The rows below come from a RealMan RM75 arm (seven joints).
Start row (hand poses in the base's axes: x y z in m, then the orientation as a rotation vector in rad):
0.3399 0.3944 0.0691 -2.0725 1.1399 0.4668
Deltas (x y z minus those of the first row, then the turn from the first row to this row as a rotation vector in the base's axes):
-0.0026 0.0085 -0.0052 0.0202 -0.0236 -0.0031
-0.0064 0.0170 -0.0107 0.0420 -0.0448 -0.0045
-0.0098 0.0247 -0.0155 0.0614 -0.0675 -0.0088
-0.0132 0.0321 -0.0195 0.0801 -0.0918 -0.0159
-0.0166 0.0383 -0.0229 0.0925 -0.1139 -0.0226
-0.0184 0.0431 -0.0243 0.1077 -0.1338 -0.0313
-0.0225 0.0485 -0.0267 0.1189 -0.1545 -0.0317
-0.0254 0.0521 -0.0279 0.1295 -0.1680 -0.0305
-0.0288 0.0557 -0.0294 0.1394 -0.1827 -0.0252
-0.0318 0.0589 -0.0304 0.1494 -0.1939 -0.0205
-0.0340 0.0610 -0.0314 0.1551 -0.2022 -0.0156
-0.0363 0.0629 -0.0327 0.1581 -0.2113 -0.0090
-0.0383 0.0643 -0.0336 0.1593 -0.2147 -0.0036
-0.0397 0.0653 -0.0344 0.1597 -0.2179 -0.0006
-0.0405 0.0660 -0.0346 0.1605 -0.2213 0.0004
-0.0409 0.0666 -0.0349 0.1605 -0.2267 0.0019
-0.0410 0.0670 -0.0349 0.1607 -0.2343 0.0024
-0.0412 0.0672 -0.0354 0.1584 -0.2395 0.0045
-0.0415 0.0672 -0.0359 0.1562 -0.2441 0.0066
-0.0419 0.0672 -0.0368 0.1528 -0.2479 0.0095
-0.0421 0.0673 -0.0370 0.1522 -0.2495 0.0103
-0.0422 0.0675 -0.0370 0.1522 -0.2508 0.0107
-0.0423 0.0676 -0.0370 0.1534 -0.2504 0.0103
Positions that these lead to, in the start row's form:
0.3373 0.4029 0.0639 -2.0534 1.1201 0.4495
0.3335 0.4114 0.0584 -2.0338 1.0994 0.4364
0.3301 0.4191 0.0536 -2.0144 1.0818 0.4193
0.3267 0.4265 0.0496 -1.9936 1.0662 0.3991
0.3233 0.4327 0.0462 -1.9783 1.0544 0.3785
0.3215 0.4375 0.0448 -1.9594 1.0444 0.3607
0.3174 0.4429 0.0424 -1.9490 1.0279 0.3442
0.3145 0.4465 0.0412 -1.9403 1.0143 0.3357
0.3111 0.4501 0.0397 -1.9347 0.9965 0.3276
0.3081 0.4533 0.0387 -1.9287 0.9813 0.3228
0.3059 0.4554 0.0377 -1.9266 0.9694 0.3191
0.3036 0.4573 0.0364 -1.9277 0.9566 0.3141
0.3016 0.4587 0.0355 -1.9299 0.9491 0.3136
0.3002 0.4597 0.0347 -1.9312 0.9442 0.3119
0.2994 0.4604 0.0345 -1.9310 0.9410 0.3092
0.2990 0.4610 0.0342 -1.9316 0.9364 0.3043
0.2989 0.4614 0.0342 -1.9312 0.9315 0.2968
0.2987 0.4616 0.0337 -1.9341 0.9275 0.2913
0.2984 0.4616 0.0332 -1.9370 0.9237 0.2864
0.2980 0.4616 0.0323 -1.9414 0.9202 0.2822
0.2978 0.4617 0.0321 -1.9423 0.9188 0.2806
0.2977 0.4619 0.0321 -1.9424 0.9177 0.2795
0.2976 0.4620 0.0321 -1.9412 0.9178 0.2803

